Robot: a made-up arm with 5 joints.
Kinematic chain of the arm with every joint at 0, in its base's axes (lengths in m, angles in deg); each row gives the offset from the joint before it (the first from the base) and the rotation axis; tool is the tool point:
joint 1: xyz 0 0 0.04 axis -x
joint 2: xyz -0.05 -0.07 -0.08 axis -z
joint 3: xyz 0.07 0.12 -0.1 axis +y
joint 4: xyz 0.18 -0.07 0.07 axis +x
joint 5: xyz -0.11 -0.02 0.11 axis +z
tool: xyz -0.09 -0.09 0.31
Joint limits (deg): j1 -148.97..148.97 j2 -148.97..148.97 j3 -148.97..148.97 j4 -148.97..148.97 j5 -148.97..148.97
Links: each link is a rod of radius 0.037 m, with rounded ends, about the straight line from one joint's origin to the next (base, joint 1, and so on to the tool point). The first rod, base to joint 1, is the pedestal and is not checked.
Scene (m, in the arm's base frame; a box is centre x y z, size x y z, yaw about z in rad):
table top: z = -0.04
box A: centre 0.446 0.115 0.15 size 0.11 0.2 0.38 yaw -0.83
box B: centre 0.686 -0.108 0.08 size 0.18 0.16 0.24 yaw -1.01
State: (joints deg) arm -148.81 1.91 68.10 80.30 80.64
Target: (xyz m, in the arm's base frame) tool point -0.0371 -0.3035 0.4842
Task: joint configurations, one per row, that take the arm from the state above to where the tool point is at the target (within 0.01 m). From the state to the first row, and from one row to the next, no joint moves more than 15 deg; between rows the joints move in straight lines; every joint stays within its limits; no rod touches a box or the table.
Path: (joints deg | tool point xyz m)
1: -148.84 -4.81 80.53 66.14 78.59 | 0.1976 0.5270 0.0696
2: -148.86 -11.52 92.96 51.98 76.53 | 0.3062 0.4819 0.1322
3: -148.89 -18.24 105.40 37.82 74.48 | 0.3748 0.4235 0.2438
4: -148.92 -24.96 117.83 23.67 72.43 | 0.3822 0.3631 0.3829
5: -148.94 -31.67 130.26 9.51 70.37 | 0.3212 0.3133 0.5209
6: -148.97 -38.39 142.69 -4.65 68.32 | 0.1998 0.2830 0.6288
7: -148.97 -47.23 129.21 7.48 71.58 | 0.2906 0.2141 0.5821
8: -148.97 -56.07 115.72 19.60 74.84 | 0.3463 0.1324 0.5243
9: -148.97 -64.92 102.24 31.73 78.10 | 0.3688 0.0588 0.4630
10: -148.97 -73.76 88.75 43.86 81.36 | 0.3672 0.0064 0.4086
11: -146.89 -82.44 82.04 32.33 87.16 | 0.2783 -0.1317 0.4644
12: -144.81 -91.13 75.33 20.79 92.95 | 0.1371 -0.2400 0.4924
13: -142.73 -99.81 68.62 9.26 98.74 | -0.0371 -0.3035 0.4842

